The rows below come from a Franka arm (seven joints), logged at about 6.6 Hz.
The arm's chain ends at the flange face. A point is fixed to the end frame.
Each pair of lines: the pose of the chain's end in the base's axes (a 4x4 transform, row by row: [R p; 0 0 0 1], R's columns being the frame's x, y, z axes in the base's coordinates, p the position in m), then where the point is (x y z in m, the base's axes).
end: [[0.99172 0.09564 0.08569 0.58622], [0.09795 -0.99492 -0.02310 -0.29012], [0.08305 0.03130 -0.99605 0.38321], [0 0 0 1]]
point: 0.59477 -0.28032 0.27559
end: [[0.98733 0.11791 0.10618 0.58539], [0.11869 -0.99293 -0.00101 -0.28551], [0.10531 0.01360 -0.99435 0.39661], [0 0 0 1]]
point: 0.59587 -0.27335 0.28940
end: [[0.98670 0.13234 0.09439 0.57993], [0.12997 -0.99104 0.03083 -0.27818], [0.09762 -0.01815 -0.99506 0.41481], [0 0 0 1]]
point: 0.58896 -0.26260 0.30791
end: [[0.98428 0.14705 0.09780 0.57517], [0.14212 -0.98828 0.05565 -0.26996], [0.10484 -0.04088 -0.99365 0.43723], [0 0 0 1]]
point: 0.58439 -0.25174 0.33077
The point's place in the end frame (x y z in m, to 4 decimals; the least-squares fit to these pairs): 0.0005 -0.0123 0.1077
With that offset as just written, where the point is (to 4 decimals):
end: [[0.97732 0.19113 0.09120 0.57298], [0.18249 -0.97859 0.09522 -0.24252], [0.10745 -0.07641 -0.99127 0.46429], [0 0 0 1]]
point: 0.5809 -0.2201 0.3585
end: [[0.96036 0.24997 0.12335 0.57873], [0.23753 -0.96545 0.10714 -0.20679], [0.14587 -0.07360 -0.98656 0.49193], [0 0 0 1]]
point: 0.5894 -0.1833 0.3867
